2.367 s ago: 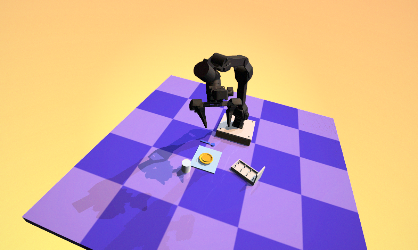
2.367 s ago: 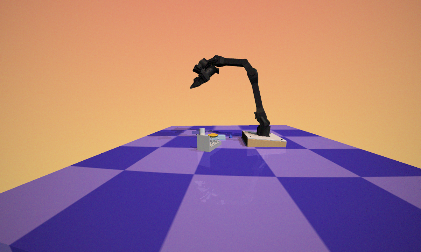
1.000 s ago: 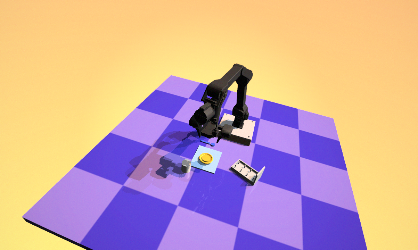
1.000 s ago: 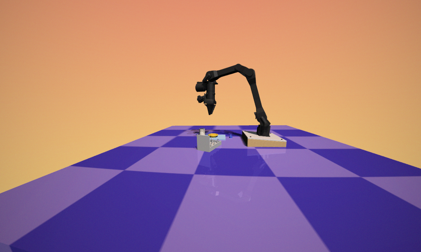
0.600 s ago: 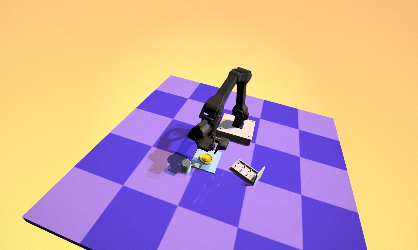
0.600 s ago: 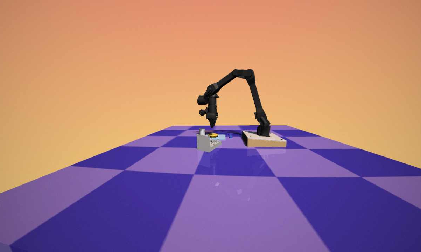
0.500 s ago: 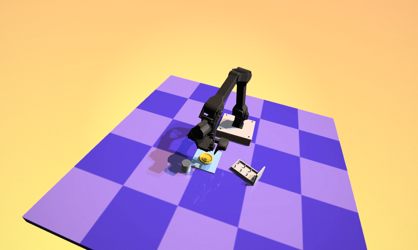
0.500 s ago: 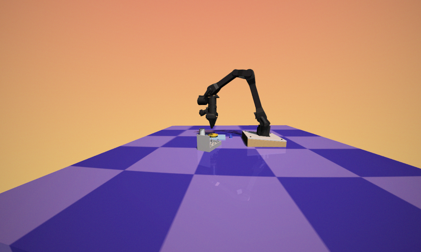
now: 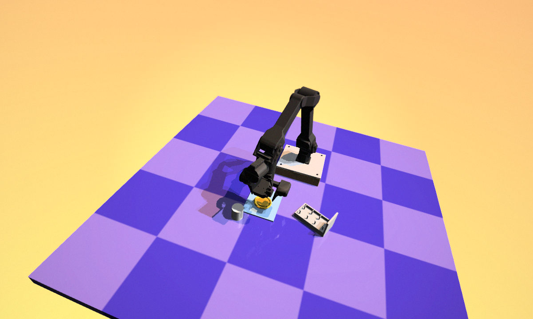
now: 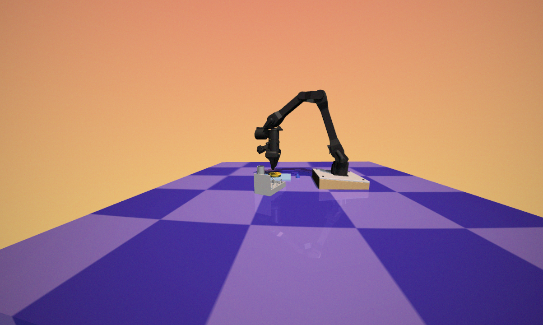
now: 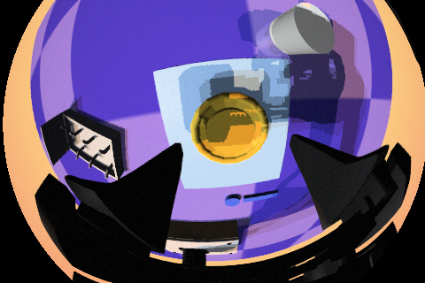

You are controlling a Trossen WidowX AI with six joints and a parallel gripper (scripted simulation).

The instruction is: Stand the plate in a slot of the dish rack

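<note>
My gripper tip is now 3 cm above the yellow plate. Round my gripper tip: blue spoon: 13 cm behind, 2 cm to the right, 5 cm below; grey dish rack: 1 cm behind, 21 cm to the left, 3 cm below; white cup: 9 cm ahead, 7 cm to the right, 2 cm below.
</note>
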